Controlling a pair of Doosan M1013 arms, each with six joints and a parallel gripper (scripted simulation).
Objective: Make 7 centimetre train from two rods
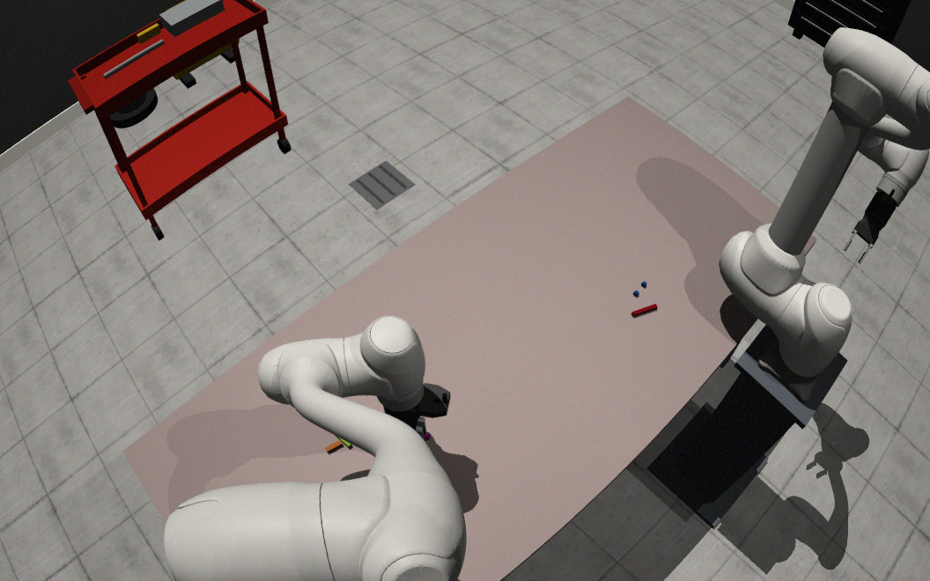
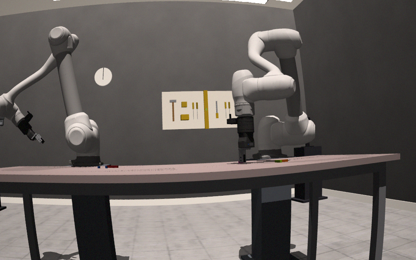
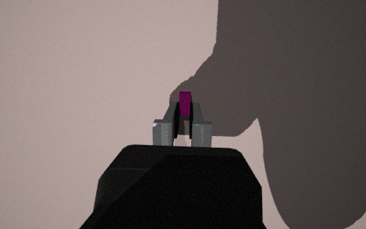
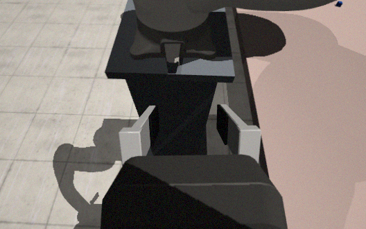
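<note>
The magenta rod lies 10 mm behind my left hand, 10 mm to the right of it and 20 mm below it. Round my left hand: red rod: 160 mm behind, 590 mm to the right, 20 mm below; orange rod: 110 mm ahead, 150 mm to the left, 20 mm below; lime rod: 110 mm ahead, 130 mm to the left, 20 mm below.
</note>
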